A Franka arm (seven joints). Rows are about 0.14 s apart.
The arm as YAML. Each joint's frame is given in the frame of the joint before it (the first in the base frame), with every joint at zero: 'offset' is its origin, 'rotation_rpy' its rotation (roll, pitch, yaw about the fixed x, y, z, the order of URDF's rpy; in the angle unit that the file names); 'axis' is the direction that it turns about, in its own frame. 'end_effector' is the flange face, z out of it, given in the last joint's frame.
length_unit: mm
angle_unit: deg
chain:
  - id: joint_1
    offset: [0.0, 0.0, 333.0]
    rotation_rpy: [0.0, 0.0, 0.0]
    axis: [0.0, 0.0, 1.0]
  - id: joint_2
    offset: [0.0, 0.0, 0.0]
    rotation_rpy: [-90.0, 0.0, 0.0]
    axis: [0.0, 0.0, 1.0]
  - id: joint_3
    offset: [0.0, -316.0, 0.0]
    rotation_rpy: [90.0, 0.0, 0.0]
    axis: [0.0, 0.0, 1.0]
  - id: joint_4
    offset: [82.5, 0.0, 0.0]
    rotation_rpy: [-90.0, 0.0, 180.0]
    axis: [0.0, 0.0, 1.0]
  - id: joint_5
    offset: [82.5, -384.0, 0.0]
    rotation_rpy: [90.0, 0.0, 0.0]
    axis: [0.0, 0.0, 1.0]
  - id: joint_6
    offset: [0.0, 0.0, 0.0]
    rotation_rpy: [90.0, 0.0, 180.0]
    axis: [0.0, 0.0, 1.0]
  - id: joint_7
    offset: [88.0, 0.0, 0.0]
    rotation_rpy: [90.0, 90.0, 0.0]
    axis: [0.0, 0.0, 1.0]
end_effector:
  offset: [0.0, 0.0, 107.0]
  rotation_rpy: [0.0, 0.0, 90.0]
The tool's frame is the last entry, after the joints.
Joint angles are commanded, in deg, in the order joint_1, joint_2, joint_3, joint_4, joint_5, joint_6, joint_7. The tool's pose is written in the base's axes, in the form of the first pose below.
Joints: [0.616 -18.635 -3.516 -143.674 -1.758 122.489 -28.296]
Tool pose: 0.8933, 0.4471, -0.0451, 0.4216; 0.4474, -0.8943, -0.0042, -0.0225; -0.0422, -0.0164, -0.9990, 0.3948; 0, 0, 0, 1
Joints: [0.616 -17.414 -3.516 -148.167 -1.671 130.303 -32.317]
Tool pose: 0.8601, 0.5101, -0.0084, 0.4155; 0.5101, -0.8601, -0.0035, -0.0212; -0.0090, -0.0013, -1.0000, 0.3631; 0, 0, 0, 1
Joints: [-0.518 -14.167 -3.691 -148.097 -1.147 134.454 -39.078]
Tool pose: 0.8113, 0.5846, 0.0088, 0.4243; 0.5846, -0.8113, 0.0008, -0.0309; 0.0077, 0.0045, -1.0000, 0.3462; 0, 0, 0, 1
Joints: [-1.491 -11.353 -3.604 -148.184 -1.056 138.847 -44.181]
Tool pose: 0.7664, 0.6414, 0.0348, 0.4316; 0.6418, -0.7668, -0.0028, -0.0380; 0.0249, 0.0245, -0.9994, 0.3314; 0, 0, 0, 1
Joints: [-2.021 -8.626 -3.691 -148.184 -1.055 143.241 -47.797]
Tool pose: 0.7308, 0.6796, 0.0636, 0.4386; 0.6813, -0.7320, -0.0077, -0.0433; 0.0413, 0.0489, -0.9979, 0.3178; 0, 0, 0, 1
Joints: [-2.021 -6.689 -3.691 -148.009 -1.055 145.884 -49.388]
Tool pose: 0.7109, 0.6989, 0.0787, 0.4436; 0.7016, -0.7125, -0.0107, -0.0438; 0.0486, 0.0629, -0.9968, 0.3085; 0, 0, 0, 1
